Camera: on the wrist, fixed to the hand. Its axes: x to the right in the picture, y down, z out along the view.
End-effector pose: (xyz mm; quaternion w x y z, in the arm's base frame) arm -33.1 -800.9 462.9 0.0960 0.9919 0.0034 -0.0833
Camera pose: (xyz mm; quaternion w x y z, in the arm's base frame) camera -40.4 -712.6 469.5 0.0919 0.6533 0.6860 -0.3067
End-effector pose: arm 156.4 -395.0 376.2 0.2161 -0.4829 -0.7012 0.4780
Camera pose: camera 137.0 -399.4 462.8 0.3126 0.2300 -0.8984 0.2057
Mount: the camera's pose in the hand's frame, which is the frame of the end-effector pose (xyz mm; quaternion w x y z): -9.1 -85.6 -22.1 0.6847 -0.0845 -0.1842 -0.7000
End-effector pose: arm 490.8 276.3 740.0 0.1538 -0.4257 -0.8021 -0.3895
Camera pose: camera 425.6 225.9 706.8 0.3511 -0.1853 0.8427 0.3637
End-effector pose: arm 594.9 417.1 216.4 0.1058 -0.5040 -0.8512 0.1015
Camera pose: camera 533.8 370.2 260.8 0.0559 -0.2605 0.9637 -0.0163
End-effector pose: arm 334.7 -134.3 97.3 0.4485 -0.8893 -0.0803 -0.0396
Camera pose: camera 310.5 -103.0 176.9 0.1894 -0.5979 -0.7568 -0.1840
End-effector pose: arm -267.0 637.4 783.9 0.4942 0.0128 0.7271 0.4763
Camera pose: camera -239.8 571.2 731.2 0.8069 -0.4543 0.3756 0.0393
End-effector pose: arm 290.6 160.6 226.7 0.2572 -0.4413 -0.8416 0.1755
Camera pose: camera 252.1 107.5 286.7 0.1066 0.2976 -0.9474 -0.0497
